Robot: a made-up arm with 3 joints. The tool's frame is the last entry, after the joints.
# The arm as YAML. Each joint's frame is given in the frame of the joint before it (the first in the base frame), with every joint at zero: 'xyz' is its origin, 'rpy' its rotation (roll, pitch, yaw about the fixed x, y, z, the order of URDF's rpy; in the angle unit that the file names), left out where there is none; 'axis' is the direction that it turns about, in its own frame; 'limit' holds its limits. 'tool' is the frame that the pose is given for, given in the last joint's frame.
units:
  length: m
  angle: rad
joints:
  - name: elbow
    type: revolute
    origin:
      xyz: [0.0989, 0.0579, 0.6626]
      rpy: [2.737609, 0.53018, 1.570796]
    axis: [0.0, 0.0, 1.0]
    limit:
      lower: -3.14
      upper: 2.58
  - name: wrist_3
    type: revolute
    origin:
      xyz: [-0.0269, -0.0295, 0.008]
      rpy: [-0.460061, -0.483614, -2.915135]
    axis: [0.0, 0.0, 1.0]
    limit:
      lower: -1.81
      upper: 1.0
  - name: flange
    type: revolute
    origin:
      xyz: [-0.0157, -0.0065, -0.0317]
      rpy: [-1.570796, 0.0, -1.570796]
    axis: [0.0, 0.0, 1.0]
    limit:
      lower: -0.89
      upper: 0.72
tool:
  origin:
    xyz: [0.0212, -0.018, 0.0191]
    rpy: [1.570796, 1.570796, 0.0]
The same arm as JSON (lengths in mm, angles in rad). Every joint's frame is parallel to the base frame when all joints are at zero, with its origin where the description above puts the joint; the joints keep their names.
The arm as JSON. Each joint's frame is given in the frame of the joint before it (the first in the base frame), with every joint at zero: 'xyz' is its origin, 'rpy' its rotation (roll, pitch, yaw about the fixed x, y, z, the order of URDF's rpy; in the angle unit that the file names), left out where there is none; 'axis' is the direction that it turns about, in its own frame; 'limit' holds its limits. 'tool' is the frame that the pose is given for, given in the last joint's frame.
{"units": {"length": "mm", "angle": "rad"}, "joints": [
  {"name": "elbow", "type": "revolute", "origin": {"xyz": [98.9, 57.9, 662.6]}, "axis": [0.393085, -0.464982, -0.793269], "limit": {"lower": -3.14, "upper": 2.58}},
  {"name": "wrist_3", "type": "revolute", "origin": {"xyz": [-24.0, -32.8, -2.7]}, "axis": "-z", "limit": {"lower": -1.81, "upper": 1.0}},
  {"name": "flange", "type": "revolute", "origin": {"xyz": [6.5, 15.7, 31.7]}, "axis": "-y", "limit": {"lower": -0.89, "upper": 0.72}}
], "tool": {"origin": {"xyz": [21.2, -19.1, -18.0], "rpy": [3.1416, 0.0, 1.5708]}}}

